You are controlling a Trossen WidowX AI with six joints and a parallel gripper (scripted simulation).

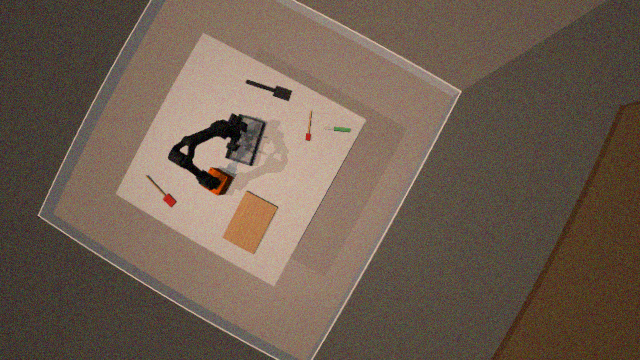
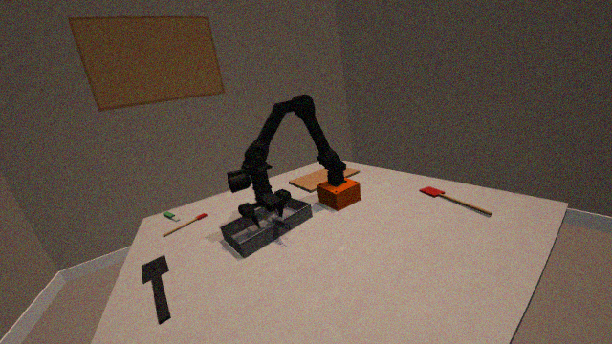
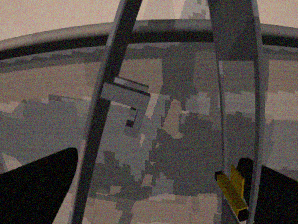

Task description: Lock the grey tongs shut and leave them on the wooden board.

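Right now the roasting tin is 2 cm to the right of my gripper tip. From my gripper tip the other things lie so: wooden board 47 cm behind, 30 cm to the right, 2 cm below; then red-tipped stick 27 cm ahead, 35 cm to the right, 3 cm below; then black spatula 39 cm ahead, 1 cm to the left, 3 cm below.
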